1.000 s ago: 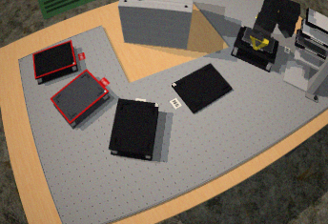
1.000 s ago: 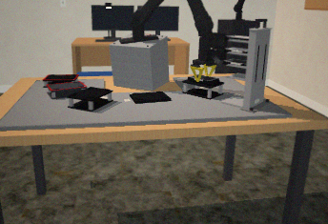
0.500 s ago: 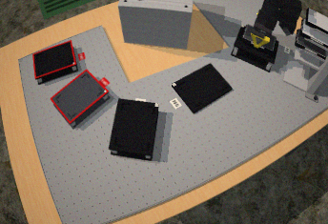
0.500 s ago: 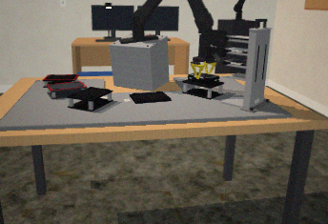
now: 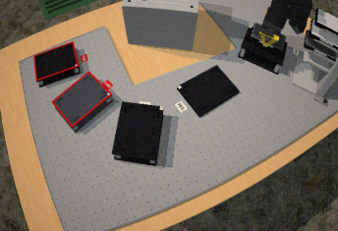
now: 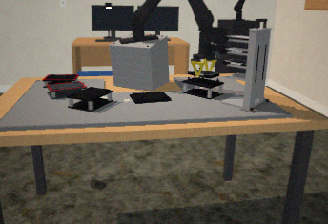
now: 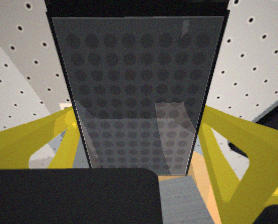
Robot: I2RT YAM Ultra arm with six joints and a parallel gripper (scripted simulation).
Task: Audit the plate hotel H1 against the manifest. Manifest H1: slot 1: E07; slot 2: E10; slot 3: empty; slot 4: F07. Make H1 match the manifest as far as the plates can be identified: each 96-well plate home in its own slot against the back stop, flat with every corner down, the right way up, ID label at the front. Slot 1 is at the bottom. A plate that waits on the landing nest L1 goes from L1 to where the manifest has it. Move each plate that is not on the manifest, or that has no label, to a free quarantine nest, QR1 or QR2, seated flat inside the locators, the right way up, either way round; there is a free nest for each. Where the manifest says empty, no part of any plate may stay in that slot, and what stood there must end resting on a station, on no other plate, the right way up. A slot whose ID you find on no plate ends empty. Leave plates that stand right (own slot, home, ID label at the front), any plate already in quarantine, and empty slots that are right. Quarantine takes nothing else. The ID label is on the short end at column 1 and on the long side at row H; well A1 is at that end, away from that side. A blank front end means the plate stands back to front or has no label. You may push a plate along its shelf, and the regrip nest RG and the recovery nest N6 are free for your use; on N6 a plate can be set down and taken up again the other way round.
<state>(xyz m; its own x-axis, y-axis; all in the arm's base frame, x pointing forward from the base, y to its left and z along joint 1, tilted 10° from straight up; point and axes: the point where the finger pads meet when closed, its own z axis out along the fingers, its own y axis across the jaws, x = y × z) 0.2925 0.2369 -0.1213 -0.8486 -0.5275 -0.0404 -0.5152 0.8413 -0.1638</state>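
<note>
Now: the black regrip nest RG 4 cm below my hand. Round my hand: A1 mark: 9 cm behind, 1 cm to the left, 4 cm below; then H1 tag: 7 cm ahead, 16 cm to the left, 10 cm below; then RG tag: 10 cm behind, 4 cm to the left, 10 cm below.
</note>
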